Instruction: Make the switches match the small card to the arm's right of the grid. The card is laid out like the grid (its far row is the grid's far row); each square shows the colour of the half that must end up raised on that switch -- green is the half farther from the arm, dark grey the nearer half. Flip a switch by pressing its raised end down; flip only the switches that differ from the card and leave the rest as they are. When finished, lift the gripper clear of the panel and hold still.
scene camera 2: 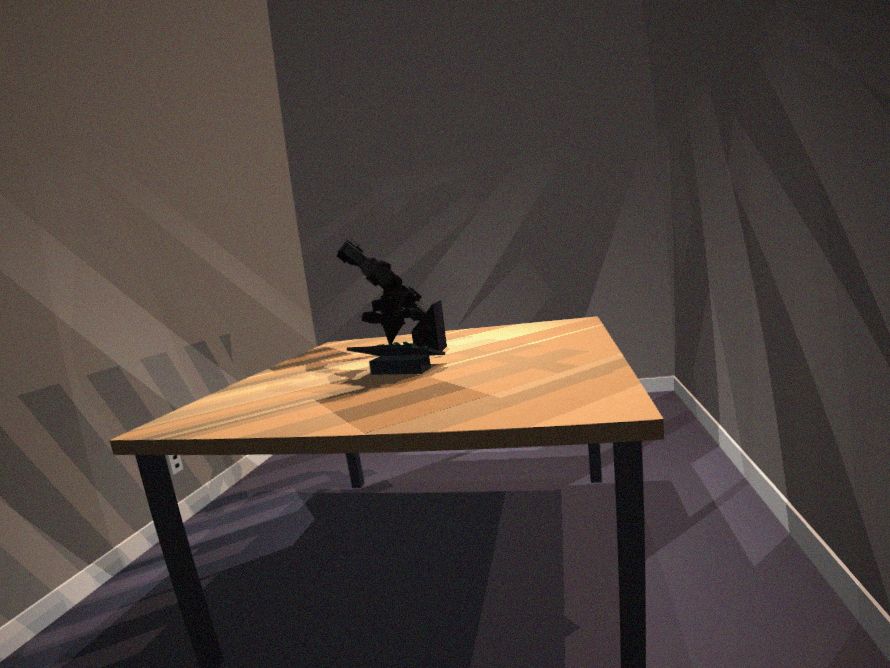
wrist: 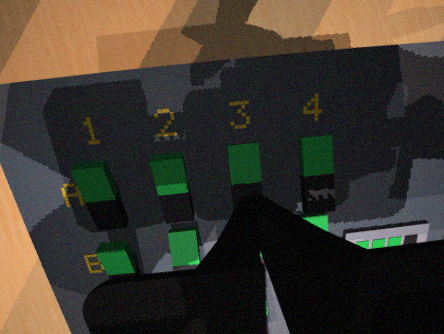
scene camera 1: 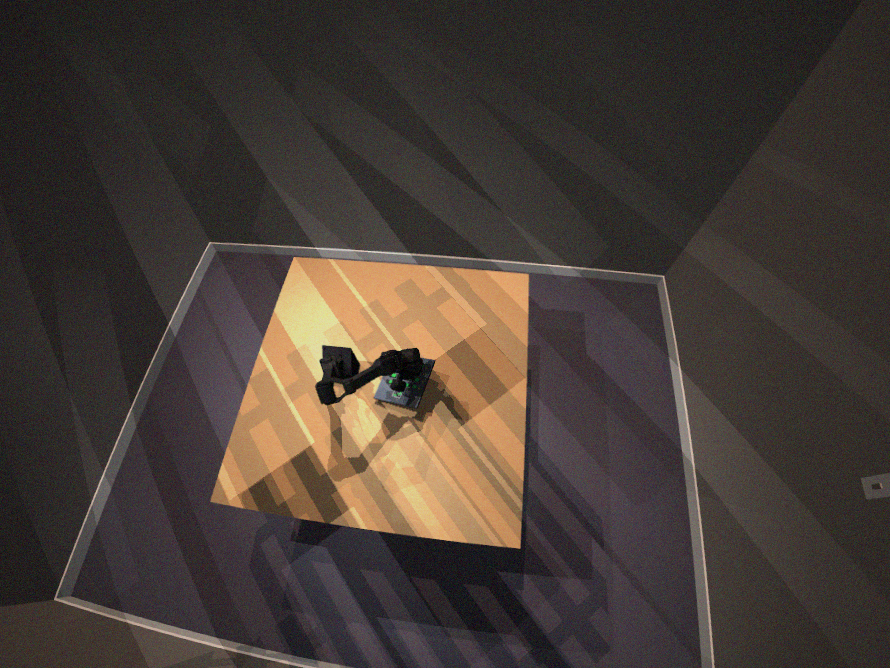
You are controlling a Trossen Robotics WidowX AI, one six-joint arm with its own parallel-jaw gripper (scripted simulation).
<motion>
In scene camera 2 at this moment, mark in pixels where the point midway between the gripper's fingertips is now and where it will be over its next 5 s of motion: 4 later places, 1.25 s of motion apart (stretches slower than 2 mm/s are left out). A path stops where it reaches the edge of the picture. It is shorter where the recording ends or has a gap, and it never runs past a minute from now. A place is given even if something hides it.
My gripper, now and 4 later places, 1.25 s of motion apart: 390, 343; 395, 325; 412, 338; 412, 343; 413, 336
</motion>
